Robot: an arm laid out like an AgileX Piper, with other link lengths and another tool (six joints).
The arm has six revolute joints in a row. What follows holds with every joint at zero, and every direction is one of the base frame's. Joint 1 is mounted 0.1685 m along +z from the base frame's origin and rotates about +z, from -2.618 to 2.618 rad. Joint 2 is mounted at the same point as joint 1 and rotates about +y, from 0 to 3.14 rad. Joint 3 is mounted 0.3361 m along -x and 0.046 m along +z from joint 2 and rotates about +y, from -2.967 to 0 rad. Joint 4 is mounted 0.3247 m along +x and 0.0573 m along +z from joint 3 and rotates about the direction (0.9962, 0, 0.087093), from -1.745 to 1.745 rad. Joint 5 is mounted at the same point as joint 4 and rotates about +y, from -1.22 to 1.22 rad. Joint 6 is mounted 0.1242 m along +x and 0.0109 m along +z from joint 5 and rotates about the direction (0.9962, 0, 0.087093), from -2.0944 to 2.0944 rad. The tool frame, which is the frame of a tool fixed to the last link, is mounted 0.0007 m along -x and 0.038 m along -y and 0.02 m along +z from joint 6; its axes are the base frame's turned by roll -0.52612, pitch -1.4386 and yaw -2.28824 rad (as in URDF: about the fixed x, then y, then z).
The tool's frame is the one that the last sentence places.
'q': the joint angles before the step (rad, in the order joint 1, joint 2, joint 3, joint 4, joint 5, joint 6). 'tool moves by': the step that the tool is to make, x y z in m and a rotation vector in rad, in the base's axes. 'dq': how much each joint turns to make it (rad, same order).
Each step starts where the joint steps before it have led.
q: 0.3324, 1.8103, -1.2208, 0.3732, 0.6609, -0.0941
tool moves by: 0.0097, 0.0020, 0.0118, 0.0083, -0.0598, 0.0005
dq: 0.0000, 0.0000, -0.0247, 0.0000, -0.0340, -0.0132
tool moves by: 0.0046, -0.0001, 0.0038, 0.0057, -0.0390, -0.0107
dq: 0.0000, -0.0001, -0.0024, 0.0001, -0.0385, -0.0021
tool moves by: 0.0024, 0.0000, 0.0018, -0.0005, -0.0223, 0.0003
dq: 0.0000, 0.0001, -0.0002, -0.0001, -0.0205, -0.0082
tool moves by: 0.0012, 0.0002, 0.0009, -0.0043, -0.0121, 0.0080
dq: 0.0000, 0.0001, 0.0000, 0.0001, -0.0081, -0.0129
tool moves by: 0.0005, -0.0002, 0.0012, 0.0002, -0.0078, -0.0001
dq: -0.0002, -0.0016, 0.0004, 0.0001, -0.0062, -0.0026
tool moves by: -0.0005, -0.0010, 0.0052, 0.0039, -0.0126, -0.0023
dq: -0.0013, -0.0103, 0.0010, 0.0007, -0.0040, -0.0008
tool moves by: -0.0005, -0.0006, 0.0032, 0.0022, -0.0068, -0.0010
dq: -0.0007, -0.0066, 0.0007, 0.0003, -0.0013, -0.0003
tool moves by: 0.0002, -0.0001, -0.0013, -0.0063, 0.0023, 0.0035
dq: 0.0002, 0.0026, -0.0002, -0.0062, 0.0020, 0.0001
